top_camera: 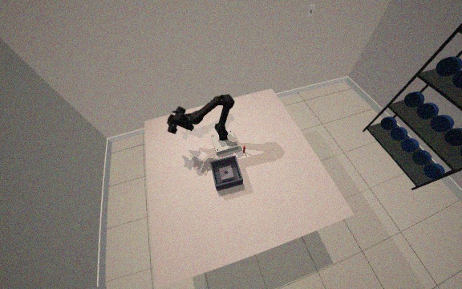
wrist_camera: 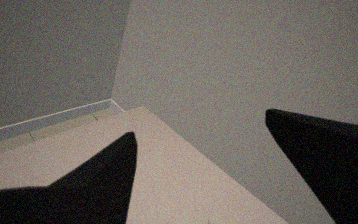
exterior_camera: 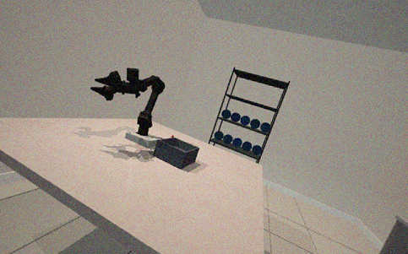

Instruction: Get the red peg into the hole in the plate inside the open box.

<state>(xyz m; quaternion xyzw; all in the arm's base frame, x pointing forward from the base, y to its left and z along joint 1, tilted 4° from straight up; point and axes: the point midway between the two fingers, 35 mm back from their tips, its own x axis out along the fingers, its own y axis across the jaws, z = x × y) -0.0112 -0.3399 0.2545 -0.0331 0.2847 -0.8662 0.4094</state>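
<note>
Now: gripper tip 19 cm short of the red peg, 51 cm to the right of it and 25 cm above it. The rest, counted from my gripper tip: grey plate 37 cm ahead, 35 cm to the left, 25 cm below; dark box 37 cm ahead, 35 cm to the left, 27 cm below.
</note>
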